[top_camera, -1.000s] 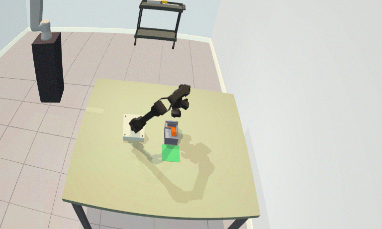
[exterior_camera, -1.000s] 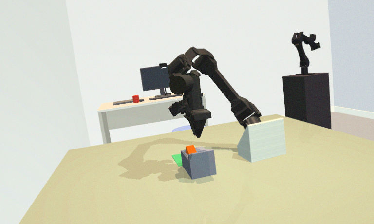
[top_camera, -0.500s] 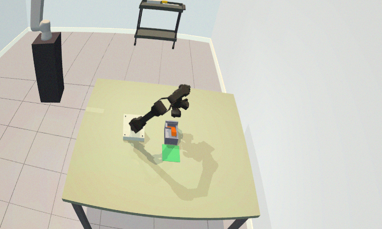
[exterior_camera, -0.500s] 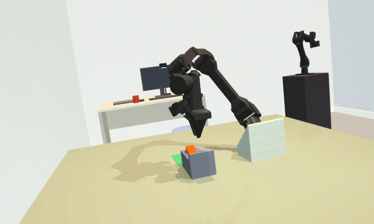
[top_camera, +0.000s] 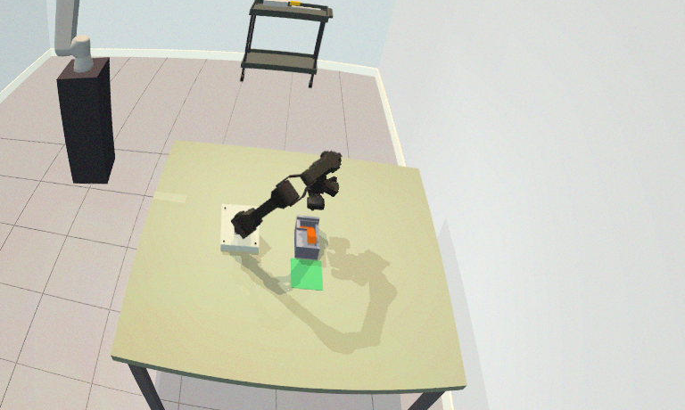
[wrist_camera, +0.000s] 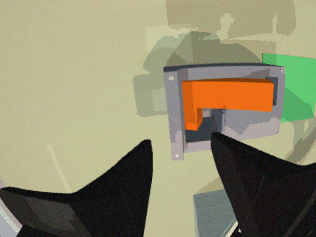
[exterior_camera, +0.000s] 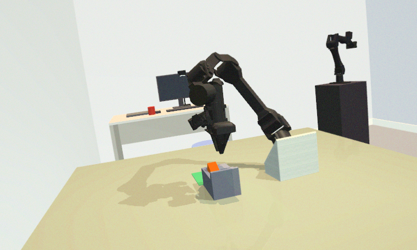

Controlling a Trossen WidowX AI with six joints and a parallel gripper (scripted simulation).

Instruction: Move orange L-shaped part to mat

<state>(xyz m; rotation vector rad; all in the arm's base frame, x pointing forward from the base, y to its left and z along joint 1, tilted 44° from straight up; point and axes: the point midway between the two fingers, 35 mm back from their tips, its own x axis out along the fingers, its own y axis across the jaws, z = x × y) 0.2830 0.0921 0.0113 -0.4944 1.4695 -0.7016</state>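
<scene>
Right now my gripper tip is 100 mm above the orange L-shaped part, 50 mm to the left of it and 10 mm past it. Round my gripper tip: green mat: 220 mm to the right, 160 mm below, 30 mm behind.
</scene>
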